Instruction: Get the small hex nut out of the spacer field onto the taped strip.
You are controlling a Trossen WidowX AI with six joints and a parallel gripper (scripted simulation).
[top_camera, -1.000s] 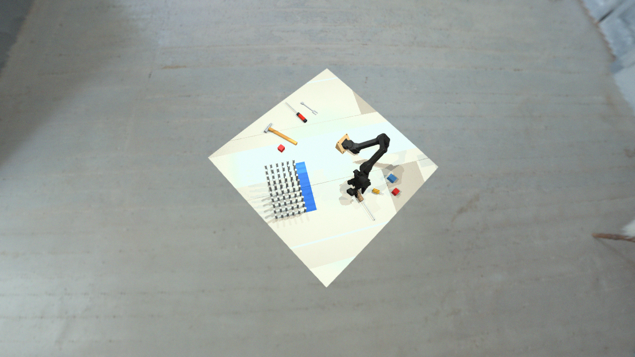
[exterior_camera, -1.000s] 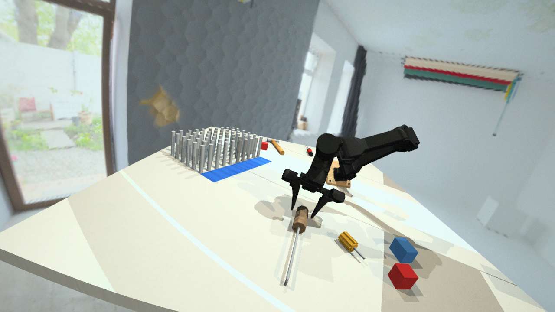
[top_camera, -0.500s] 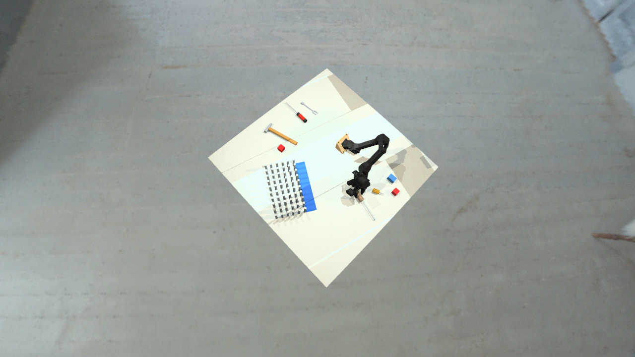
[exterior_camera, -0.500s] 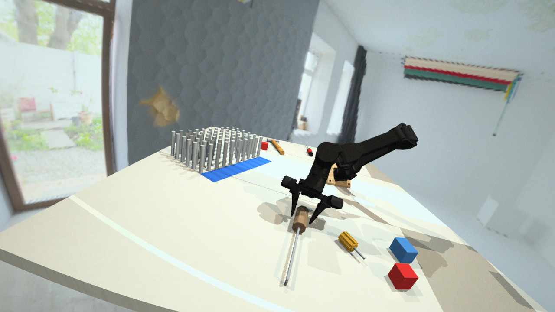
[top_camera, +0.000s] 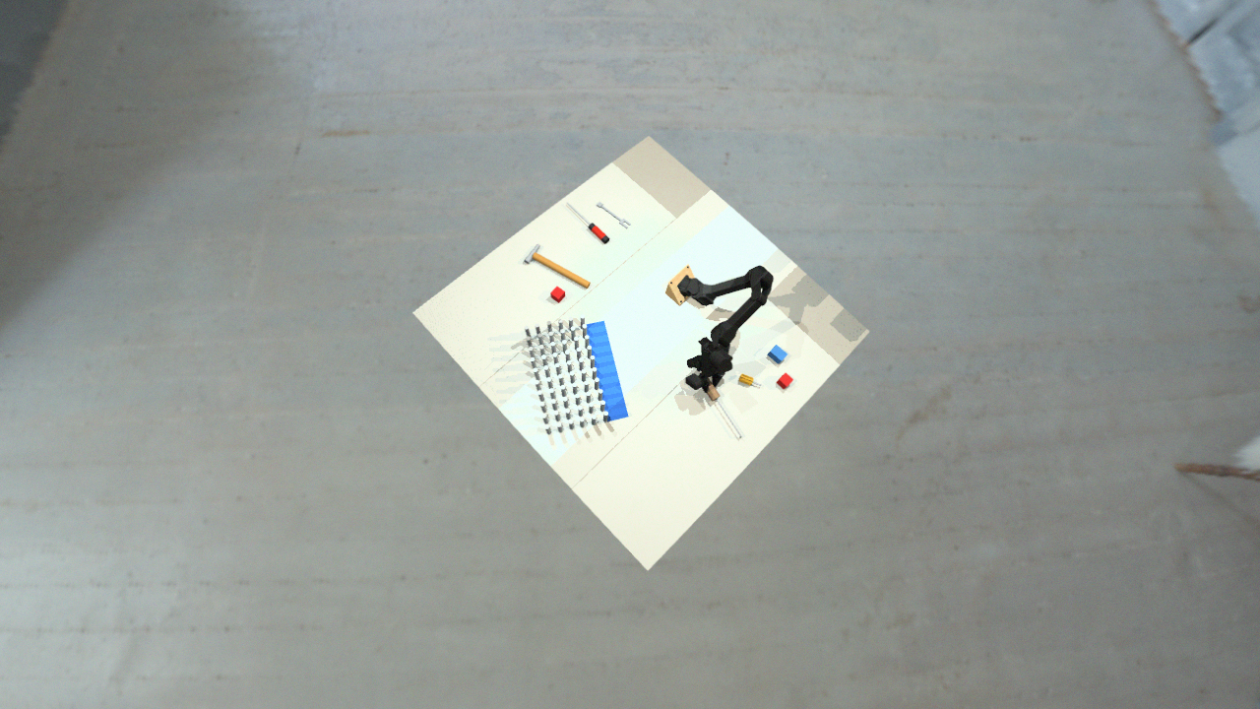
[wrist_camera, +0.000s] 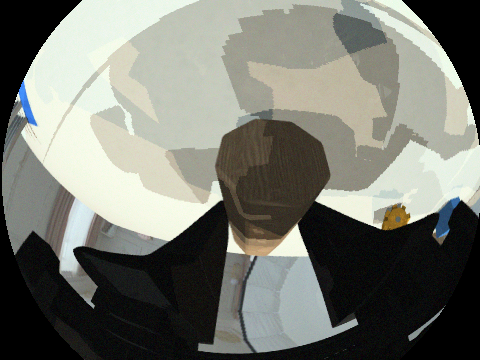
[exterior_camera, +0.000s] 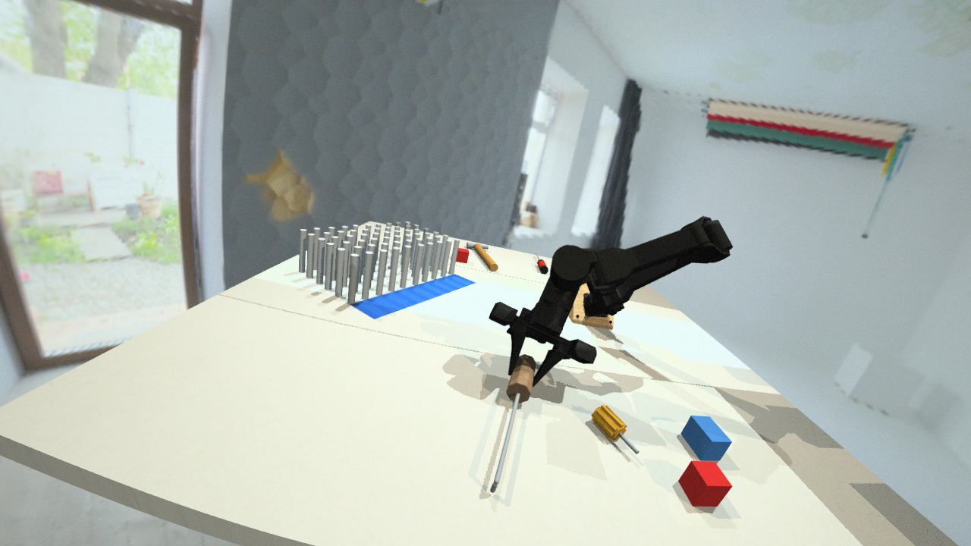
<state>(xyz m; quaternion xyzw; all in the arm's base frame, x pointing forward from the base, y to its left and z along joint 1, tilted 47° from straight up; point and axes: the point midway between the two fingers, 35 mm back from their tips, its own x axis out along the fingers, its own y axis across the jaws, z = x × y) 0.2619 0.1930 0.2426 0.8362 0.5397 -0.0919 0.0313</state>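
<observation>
The hook tool lies 10 cm to the left of my gripper tip and 3 cm ahead of it. From my gripper tip the other things lie so: blue taped strip (35 cm to the right, 18 cm ahead, 2 cm below); then yellow-handled screwdriver (13 cm behind, 9 cm to the left); then blue cube (29 cm behind, 12 cm to the left).
</observation>
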